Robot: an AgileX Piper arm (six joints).
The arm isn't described. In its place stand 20 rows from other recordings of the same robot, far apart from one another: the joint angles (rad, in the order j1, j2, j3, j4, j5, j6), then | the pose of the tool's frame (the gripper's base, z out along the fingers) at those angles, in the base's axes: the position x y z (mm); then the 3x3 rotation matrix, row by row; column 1 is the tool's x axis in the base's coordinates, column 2 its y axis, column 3 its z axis.
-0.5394, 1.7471, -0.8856, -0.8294, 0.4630, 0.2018 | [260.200, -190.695, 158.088], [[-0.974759, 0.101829, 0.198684], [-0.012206, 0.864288, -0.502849], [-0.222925, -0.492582, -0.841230]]
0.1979, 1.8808, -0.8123, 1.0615, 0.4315, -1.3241 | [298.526, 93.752, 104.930], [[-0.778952, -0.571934, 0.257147], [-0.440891, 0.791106, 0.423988], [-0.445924, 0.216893, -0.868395]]
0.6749, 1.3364, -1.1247, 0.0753, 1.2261, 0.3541 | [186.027, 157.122, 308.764], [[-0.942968, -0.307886, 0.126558], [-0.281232, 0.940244, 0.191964], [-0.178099, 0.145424, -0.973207]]
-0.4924, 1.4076, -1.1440, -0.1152, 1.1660, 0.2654 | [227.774, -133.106, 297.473], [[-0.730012, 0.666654, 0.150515], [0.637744, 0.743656, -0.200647], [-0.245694, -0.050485, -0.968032]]
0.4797, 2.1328, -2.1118, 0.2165, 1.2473, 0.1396 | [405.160, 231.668, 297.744], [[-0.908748, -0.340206, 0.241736], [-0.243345, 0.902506, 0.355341], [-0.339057, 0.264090, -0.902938]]
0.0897, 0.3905, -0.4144, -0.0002, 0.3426, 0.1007 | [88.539, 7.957, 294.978], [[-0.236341, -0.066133, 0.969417], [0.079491, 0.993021, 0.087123], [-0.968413, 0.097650, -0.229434]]
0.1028, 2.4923, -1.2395, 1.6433, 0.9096, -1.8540 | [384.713, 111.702, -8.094], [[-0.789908, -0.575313, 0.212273], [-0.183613, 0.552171, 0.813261], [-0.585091, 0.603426, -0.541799]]
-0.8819, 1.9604, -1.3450, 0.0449, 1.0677, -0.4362 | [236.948, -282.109, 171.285], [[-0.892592, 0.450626, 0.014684], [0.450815, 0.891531, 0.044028], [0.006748, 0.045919, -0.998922]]
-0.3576, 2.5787, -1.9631, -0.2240, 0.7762, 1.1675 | [474.481, -192.415, 47.192], [[-0.155732, 0.967295, 0.200220], [0.949140, 0.202682, -0.240944], [-0.273645, 0.152514, -0.949662]]
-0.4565, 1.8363, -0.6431, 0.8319, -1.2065, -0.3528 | [249.774, -192.687, 167.765], [[-0.026459, 0.938670, 0.343800], [0.029094, 0.344498, -0.938336], [-0.999226, -0.014825, -0.036424]]
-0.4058, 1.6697, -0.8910, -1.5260, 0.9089, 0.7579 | [260.664, -190.044, 219.100], [[-0.983407, 0.149193, 0.103206], [-0.029330, 0.430666, -0.902035], [-0.179024, -0.890095, -0.419144]]
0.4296, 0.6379, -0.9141, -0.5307, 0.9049, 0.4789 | [103.427, 7.545, 394.172], [[-0.414818, -0.005077, 0.909890], [-0.058135, 0.998089, -0.020934], [-0.908045, -0.061580, -0.414321]]
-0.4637, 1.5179, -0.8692, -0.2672, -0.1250, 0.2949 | [296.350, -144.845, 253.332], [[-0.369034, 0.431536, 0.823159], [0.217711, 0.901169, -0.374829], [-0.903557, 0.040886, -0.426512]]
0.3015, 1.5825, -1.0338, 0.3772, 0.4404, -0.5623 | [314.569, 112.788, 244.011], [[-0.630912, -0.538783, 0.558268], [-0.420078, 0.842177, 0.338042], [-0.652292, -0.021241, -0.757670]]
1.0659, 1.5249, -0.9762, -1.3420, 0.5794, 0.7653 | [198.749, 259.292, 270.878], [[0.031069, -0.595984, 0.802395], [-0.834030, 0.426964, 0.349424], [-0.550844, -0.680077, -0.483803]]
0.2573, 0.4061, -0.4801, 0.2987, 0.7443, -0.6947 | [68.221, 36.710, 284.568], [[-0.270352, -0.601303, 0.751894], [-0.531818, 0.744283, 0.403995], [-0.802545, -0.290650, -0.521002]]
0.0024, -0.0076, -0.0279, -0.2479, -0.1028, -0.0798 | [52.212, 2.417, 232.043], [[0.217550, 0.045191, 0.975002], [-0.320054, 0.947000, 0.027520], [-0.922083, -0.318040, 0.220484]]
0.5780, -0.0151, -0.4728, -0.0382, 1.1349, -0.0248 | [-4.493, -6.692, 263.912], [[-0.422844, -0.539204, 0.728328], [-0.324659, 0.840503, 0.433764], [-0.846050, -0.053043, -0.530459]]
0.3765, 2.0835, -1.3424, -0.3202, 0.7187, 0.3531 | [382.960, 131.128, 128.269], [[-0.935718, -0.216829, 0.278238], [-0.256024, 0.960062, -0.112842], [-0.242658, -0.176824, -0.953861]]
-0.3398, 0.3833, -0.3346, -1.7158, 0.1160, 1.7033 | [83.750, -40.660, 301.048], [[0.046233, 0.439580, 0.897013], [-0.030533, 0.898175, -0.438576], [-0.998464, -0.007112, 0.054947]]
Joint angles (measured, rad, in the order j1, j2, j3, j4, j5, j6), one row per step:
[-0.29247 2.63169 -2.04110 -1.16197 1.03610 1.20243]
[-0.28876 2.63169 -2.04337 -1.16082 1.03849 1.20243]
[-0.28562 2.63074 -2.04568 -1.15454 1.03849 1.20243]
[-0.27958 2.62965 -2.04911 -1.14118 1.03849 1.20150]
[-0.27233 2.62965 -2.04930 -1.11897 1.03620 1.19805]
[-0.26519 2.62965 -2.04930 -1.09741 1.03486 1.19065]
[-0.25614 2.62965 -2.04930 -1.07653 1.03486 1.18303]
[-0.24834 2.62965 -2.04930 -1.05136 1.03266 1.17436]
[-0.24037 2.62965 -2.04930 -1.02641 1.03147 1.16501]
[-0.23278 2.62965 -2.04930 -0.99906 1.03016 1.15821]
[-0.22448 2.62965 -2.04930 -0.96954 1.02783 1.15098]
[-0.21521 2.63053 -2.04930 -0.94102 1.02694 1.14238]
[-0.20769 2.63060 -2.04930 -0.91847 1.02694 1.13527]
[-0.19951 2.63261 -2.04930 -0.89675 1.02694 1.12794]
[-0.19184 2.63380 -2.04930 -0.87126 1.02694 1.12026]
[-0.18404 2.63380 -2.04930 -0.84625 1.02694 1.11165]
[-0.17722 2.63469 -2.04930 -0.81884 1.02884 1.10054]
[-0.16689 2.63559 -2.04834 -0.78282 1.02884 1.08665]
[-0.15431 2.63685 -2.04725 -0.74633 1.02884 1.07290]
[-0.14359 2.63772 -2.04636 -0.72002 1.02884 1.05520]
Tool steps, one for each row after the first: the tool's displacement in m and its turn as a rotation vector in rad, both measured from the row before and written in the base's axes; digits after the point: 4 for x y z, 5 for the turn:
[0.0009 0.0017 0.0006 -0.00042 -0.00125 0.00123]
[0.0009 0.0016 0.0007 0.00436 -0.00469 0.00013]
[0.0015 0.0033 0.0006 0.00998 -0.00684 0.00020]
[0.0012 0.0044 -0.0014 0.01927 -0.00388 0.00050]
[0.0011 0.0044 -0.0014 0.01830 0.00025 0.00228]
[0.0014 0.0053 -0.0013 0.01735 0.00138 0.00369]
[0.0012 0.0050 -0.0016 0.02158 0.00006 0.00286]
[0.0011 0.0051 -0.0015 0.02109 0.00125 0.00292]
[0.0010 0.0050 -0.0016 0.02336 -0.00126 0.00000]
[0.0011 0.0056 -0.0017 0.02548 -0.00196 0.00082]
[0.0011 0.0060 -0.0021 0.02438 0.00109 0.00225]
[0.0008 0.0049 -0.0013 0.01897 0.00099 0.00177]
[0.0008 0.0052 -0.0022 0.01865 0.00325 0.00306]
[0.0007 0.0052 -0.0020 0.02172 0.00209 0.00108]
[0.0007 0.0052 -0.0013 0.02105 0.00168 0.00222]
[0.0003 0.0049 -0.0018 0.02273 0.00521 0.00086]
[0.0006 0.0072 -0.0025 0.03065 0.00523 0.00379]
[0.0008 0.0085 -0.0026 0.03116 0.00559 0.00591]
[0.0007 0.0070 -0.0019 0.02202 0.00874 0.01230]

